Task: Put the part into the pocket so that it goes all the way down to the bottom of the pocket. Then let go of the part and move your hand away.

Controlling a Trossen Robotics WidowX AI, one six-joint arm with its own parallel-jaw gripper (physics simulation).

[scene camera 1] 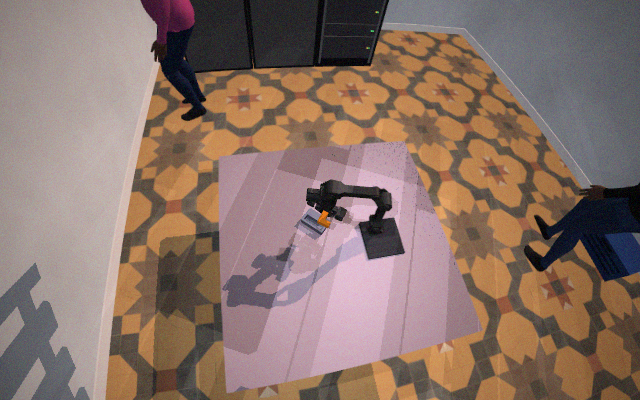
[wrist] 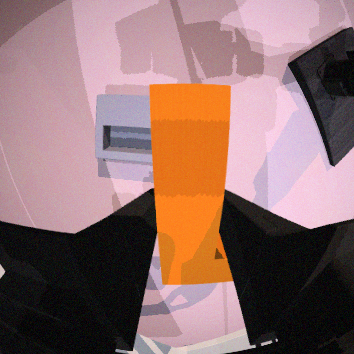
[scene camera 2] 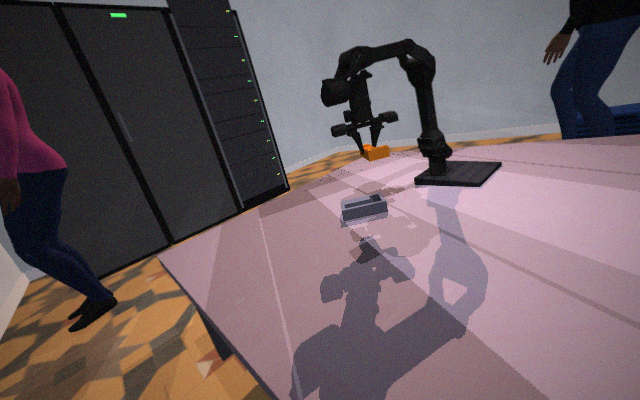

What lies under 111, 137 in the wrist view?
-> A grey pocket block.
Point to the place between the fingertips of my gripper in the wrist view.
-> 186, 195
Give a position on a grey pocket block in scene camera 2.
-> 372, 204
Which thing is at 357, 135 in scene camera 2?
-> My gripper.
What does my gripper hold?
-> An orange L-shaped block.
